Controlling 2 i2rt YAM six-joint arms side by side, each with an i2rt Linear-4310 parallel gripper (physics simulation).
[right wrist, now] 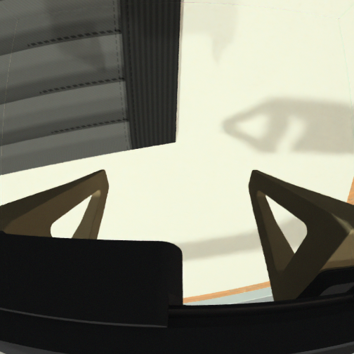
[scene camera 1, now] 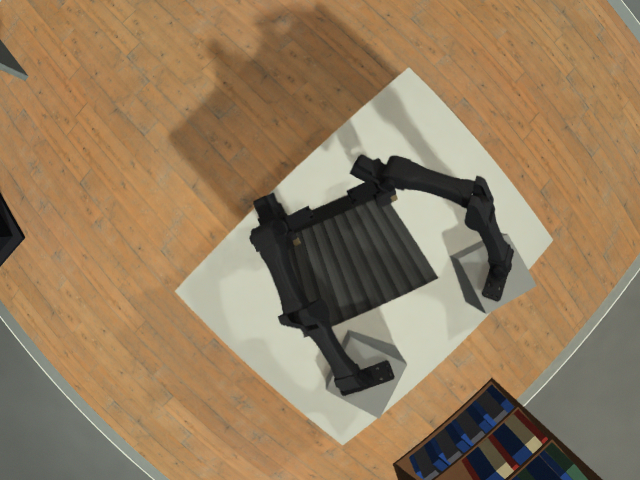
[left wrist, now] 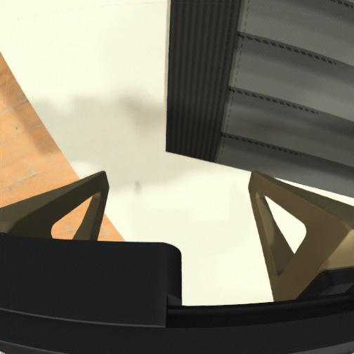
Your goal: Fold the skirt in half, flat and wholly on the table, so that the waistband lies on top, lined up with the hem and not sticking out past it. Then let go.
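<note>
The dark grey pleated skirt (scene camera 1: 367, 248) (left wrist: 295, 75) (right wrist: 65, 65) lies flat and unfolded on the white table (scene camera 1: 232, 294) (left wrist: 75, 65) (right wrist: 295, 60). Its darker ribbed waistband (scene camera 1: 331, 208) (left wrist: 195, 80) (right wrist: 155, 75) is at the top in scene camera 1; the wider hem is at the bottom, its left end partly hidden by the left arm. My left gripper (scene camera 1: 298, 227) (left wrist: 178, 178) is open and empty, above the table by the waistband's left end. My right gripper (scene camera 1: 381, 195) (right wrist: 178, 177) is open and empty, by the waistband's right end. Both stay apart from the cloth.
Two grey arm pedestals (scene camera 1: 385, 397) (scene camera 1: 519, 279) stand at the table's lower and right sides. The left arm crosses over the skirt's left edge. The table's upper left edge runs close by the waistband's left end. A bookshelf (scene camera 1: 443, 428) stands on the floor at the lower right.
</note>
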